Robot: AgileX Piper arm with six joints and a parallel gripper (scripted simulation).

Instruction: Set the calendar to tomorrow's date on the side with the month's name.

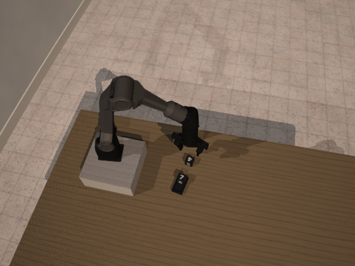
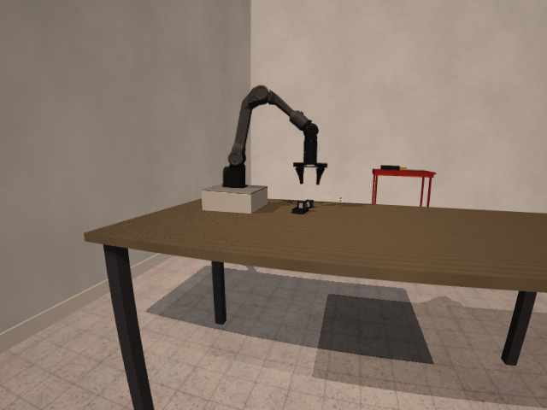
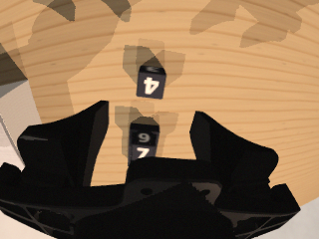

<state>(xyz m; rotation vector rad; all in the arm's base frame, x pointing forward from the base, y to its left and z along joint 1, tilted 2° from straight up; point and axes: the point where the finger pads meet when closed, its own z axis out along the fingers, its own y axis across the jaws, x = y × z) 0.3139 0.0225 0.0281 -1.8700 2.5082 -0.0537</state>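
The black number cube is 30 mm behind my hand, 90 mm to the right of it and 80 mm below it. Round my hand: tray: 30 mm behind, 100 mm to the right, 100 mm below.
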